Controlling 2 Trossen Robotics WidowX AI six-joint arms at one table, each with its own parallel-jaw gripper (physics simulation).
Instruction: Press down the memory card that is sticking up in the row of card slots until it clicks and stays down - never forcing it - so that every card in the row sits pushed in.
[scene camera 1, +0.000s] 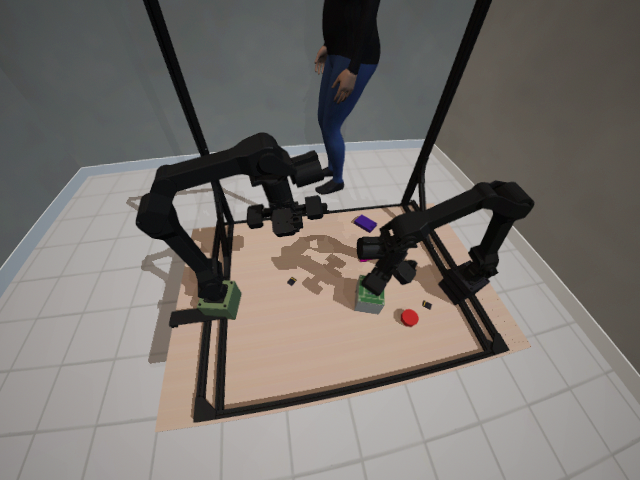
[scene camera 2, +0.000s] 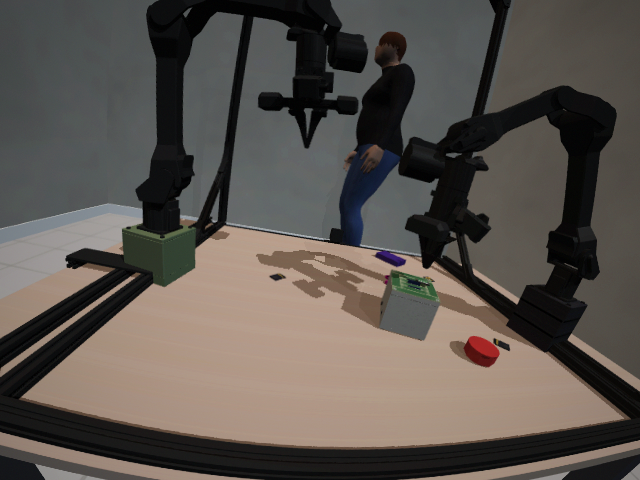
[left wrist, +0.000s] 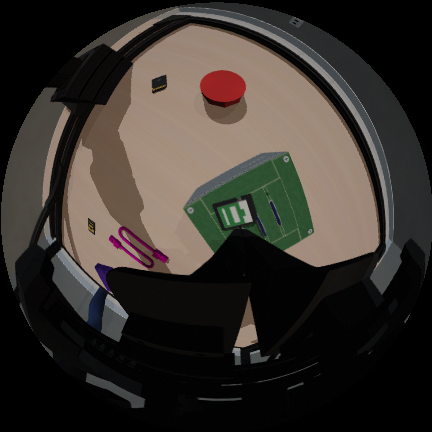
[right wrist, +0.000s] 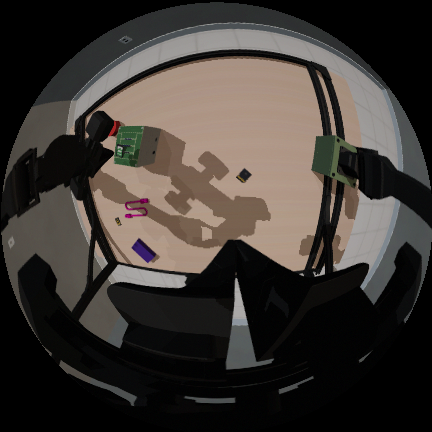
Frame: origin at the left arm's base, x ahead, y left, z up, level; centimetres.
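Where they show: left gripper, fingertip midpoint: (scene camera 2: 425, 268) (left wrist: 239, 235) (right wrist: 112, 152); right gripper, fingertip midpoint: (scene camera 2: 306, 148) (right wrist: 233, 245); left arm's base, origin of the base link: (scene camera 1: 471, 275) (scene camera 2: 557, 294); right arm's base, origin of the base link: (scene camera 1: 216, 293) (scene camera 2: 160, 228) (right wrist: 347, 162).
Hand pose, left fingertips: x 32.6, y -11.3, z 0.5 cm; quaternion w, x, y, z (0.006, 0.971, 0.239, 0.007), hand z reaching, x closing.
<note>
Things, the pixels of their centre, and the offset from my left fingertips. Level surfaces: height alone.
- grey box, body centre: (scene camera 2: 406, 302) (right wrist: 136, 144) (scene camera 1: 369, 294) dy +0.5, dx +2.2, dz -7.5 cm
- green top, its level: dz -3.3 cm
- red disc, body centre: (left wrist: 222, 88) (scene camera 2: 480, 351) (right wrist: 112, 127) (scene camera 1: 409, 318) dy +13.0, dx -7.6, dz -10.6 cm
- loose card, body centre: (left wrist: 158, 83) (scene camera 2: 501, 344) (scene camera 1: 427, 305) dy +11.5, dx -17.6, dz -11.8 cm
- magenta cable, body centre: (left wrist: 134, 248) (right wrist: 134, 208) dy -16.5, dx -10.3, dz -11.5 cm
- small card, body centre: (left wrist: 91, 226) dy -18.4, dx -22.9, dz -11.8 cm
- purple block, body centre: (left wrist: 109, 279) (scene camera 2: 390, 258) (right wrist: 142, 250) (scene camera 1: 365, 223) dy -32.5, dx -16.7, dz -11.1 cm
A grey box (scene camera 1: 369, 305) (scene camera 2: 409, 314) (right wrist: 148, 146) with a green top (left wrist: 295, 200) bears the row of card slots. One card (left wrist: 235, 213) (right wrist: 120, 150) with a white and green label stands up out of the row. Beside it, two blue card edges (left wrist: 275, 213) sit low in the left wrist view. My left gripper (scene camera 2: 426, 266) (left wrist: 239, 235) is shut and empty, its tips a little above the box top near the raised card; contact does not show. In scene camera 1 its tips are hidden. My right gripper (scene camera 2: 307, 146) (right wrist: 233, 245) is shut and empty, high above the table.
A red disc (scene camera 1: 409, 317) (scene camera 2: 480, 351) (left wrist: 223, 86) and a loose card (scene camera 1: 427, 304) (left wrist: 159, 83) lie near the box. Another card (scene camera 1: 292, 281) (right wrist: 244, 175) lies mid-table. A magenta cable (left wrist: 135, 245) (right wrist: 136, 209), a small card (left wrist: 91, 226) and a purple block (scene camera 1: 365, 223) (right wrist: 144, 250) lie behind.
</note>
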